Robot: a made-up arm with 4 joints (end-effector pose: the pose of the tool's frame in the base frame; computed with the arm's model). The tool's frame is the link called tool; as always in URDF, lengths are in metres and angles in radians. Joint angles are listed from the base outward.
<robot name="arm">
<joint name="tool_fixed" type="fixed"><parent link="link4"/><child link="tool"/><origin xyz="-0.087 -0.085 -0.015" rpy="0 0 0"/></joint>
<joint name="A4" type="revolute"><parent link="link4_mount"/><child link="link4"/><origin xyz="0.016 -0.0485 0.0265" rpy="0 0 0"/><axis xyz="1 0 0"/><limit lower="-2.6" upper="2.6"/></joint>
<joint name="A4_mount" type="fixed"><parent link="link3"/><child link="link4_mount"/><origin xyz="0.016 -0.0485 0.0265" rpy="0 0 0"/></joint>
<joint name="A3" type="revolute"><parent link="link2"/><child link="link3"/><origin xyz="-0.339 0.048 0.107" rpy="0 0 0"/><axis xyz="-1 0 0"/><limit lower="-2.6" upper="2.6"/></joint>
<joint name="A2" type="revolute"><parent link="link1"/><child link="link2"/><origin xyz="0.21 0.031 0.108" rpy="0 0 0"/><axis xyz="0 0 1"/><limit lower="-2.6" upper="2.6"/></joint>
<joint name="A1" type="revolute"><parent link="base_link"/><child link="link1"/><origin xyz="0 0 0.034" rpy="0 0 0"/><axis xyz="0 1 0"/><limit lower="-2.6" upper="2.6"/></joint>
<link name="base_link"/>
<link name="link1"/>
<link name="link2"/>
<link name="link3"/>
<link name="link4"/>
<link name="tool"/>
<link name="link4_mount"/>
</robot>
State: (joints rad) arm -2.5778 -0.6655 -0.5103 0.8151
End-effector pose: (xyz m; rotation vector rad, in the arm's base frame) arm 0.0520 0.2203 -0.1500 1.2737 -2.4023 1.5160
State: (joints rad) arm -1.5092 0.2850 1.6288 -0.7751
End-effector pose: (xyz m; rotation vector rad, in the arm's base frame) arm -0.3894 0.0731 -0.1553 -2.0117 -0.9692 -1.6917
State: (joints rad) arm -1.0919 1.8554 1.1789 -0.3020
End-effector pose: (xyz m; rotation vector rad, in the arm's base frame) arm -0.2311 -0.3576 0.4748 -1.9310 -2.0457 0.8724
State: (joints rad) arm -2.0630 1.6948 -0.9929 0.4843
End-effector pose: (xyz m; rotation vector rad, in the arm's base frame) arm -0.2097 -0.3547 0.2629 -0.5529 -0.3604 1.4949
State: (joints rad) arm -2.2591 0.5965 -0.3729 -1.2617
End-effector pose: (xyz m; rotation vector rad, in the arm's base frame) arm -0.1921 -0.2953 -0.1819 -1.1285 -2.2665 -0.7016
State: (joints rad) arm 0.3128 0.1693 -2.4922 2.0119
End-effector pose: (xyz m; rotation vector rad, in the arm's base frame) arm -0.1235 0.0593 0.2845 -1.7319 0.0753 0.3965
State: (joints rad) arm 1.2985 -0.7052 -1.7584 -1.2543
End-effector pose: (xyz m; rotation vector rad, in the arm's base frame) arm 0.0201 0.2459 0.1689 -0.0341 1.0407 -0.8827
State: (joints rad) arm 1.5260 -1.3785 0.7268 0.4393
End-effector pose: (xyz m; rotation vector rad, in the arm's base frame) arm 0.3312 0.4034 -0.0123 -1.2512 1.4426 -0.9198
